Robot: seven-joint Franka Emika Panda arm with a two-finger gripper.
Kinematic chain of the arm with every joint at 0, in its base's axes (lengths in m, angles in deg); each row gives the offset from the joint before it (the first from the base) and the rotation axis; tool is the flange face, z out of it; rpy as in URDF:
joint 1: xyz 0 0 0.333 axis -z
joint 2: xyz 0 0 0 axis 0.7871 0.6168 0
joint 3: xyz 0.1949 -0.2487 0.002 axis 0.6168 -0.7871 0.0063
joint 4: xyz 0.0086 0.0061 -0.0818 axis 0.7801 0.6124 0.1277
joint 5: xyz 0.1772 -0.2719 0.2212 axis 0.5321 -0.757 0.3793
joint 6: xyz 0 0 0 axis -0.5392 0.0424 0.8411
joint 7: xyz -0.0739 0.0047 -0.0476 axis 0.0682 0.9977 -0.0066
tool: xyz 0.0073 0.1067 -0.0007 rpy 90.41 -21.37 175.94
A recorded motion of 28 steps. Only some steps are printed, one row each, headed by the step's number.
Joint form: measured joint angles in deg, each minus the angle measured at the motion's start. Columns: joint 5, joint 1, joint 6, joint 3, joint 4, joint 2, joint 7.
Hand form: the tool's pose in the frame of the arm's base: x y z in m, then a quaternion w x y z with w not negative. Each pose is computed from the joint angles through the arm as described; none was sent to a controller.
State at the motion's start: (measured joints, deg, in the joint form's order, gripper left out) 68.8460 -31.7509 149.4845 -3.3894 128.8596 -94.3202 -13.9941
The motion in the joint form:
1: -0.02 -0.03 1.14 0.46 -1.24 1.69 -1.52
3: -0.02 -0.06 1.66 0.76 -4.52 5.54 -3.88
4: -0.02 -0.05 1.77 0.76 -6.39 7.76 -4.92
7: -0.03 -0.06 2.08 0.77 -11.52 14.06 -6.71
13: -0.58 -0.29 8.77 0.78 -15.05 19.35 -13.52
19: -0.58 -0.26 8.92 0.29 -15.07 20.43 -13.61
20: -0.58 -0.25 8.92 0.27 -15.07 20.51 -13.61
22: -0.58 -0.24 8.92 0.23 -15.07 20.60 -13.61
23: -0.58 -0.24 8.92 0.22 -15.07 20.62 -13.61
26: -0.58 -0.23 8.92 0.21 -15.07 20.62 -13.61
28: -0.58 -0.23 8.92 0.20 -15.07 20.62 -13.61
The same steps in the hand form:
1: 0.5323 -0.1553 0.5503 0.03162 0.89286 -0.44701 0.04444
3: 0.5533 -0.1588 0.5412 0.02979 0.90335 -0.42570 0.04308
4: 0.5643 -0.1627 0.5349 0.02892 0.90727 -0.41758 0.04054
7: 0.5944 -0.1729 0.5128 0.02621 0.91406 -0.40344 0.03219
13: 0.6281 -0.1810 0.4959 0.02367 0.93621 -0.34284 0.07354
19: 0.6296 -0.1872 0.4839 0.02505 0.93559 -0.34607 0.06549
20: 0.6297 -0.1876 0.4830 0.02512 0.93555 -0.34630 0.06479
22: 0.6298 -0.1882 0.4819 0.02524 0.93545 -0.34669 0.06399
23: 0.6298 -0.1883 0.4817 0.02527 0.93544 -0.34677 0.06382
26: 0.6298 -0.1885 0.4817 0.02531 0.93538 -0.34693 0.06381
28: 0.6297 -0.1886 0.4817 0.02534 0.93535 -0.34700 0.06381

